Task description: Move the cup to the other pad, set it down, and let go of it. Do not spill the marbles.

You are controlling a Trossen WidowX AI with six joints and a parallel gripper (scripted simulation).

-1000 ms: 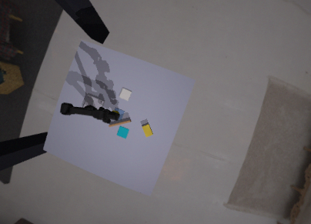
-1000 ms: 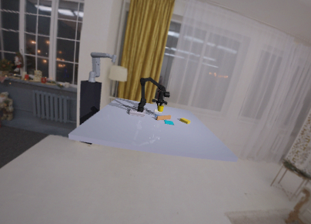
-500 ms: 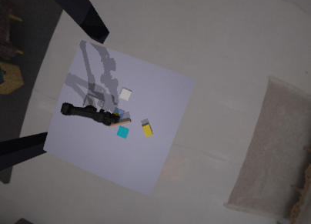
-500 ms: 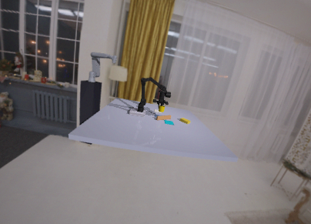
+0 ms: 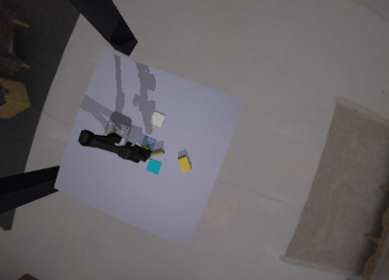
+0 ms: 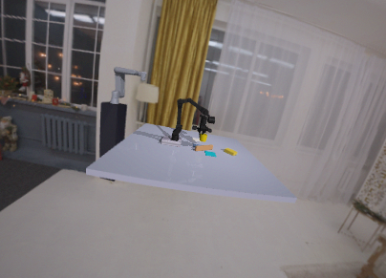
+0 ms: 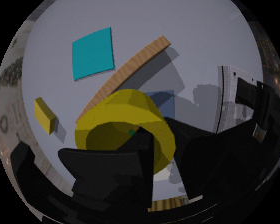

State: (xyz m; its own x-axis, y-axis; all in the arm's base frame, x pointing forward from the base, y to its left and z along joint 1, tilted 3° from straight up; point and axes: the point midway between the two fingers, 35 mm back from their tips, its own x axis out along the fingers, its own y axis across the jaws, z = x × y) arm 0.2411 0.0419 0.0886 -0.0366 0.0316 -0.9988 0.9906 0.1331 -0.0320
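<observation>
Right now the cyan pad is 12 cm ahead of my gripper tip, 10 cm to the right of it and 12 cm below it. Also, from my gripper tip: thin wooden bar (6 cm ahead, 3 cm to the right, 9 cm below); then yellow cup (2 cm ahead); then white square (4 cm behind, 25 cm to the left, 10 cm below).
</observation>
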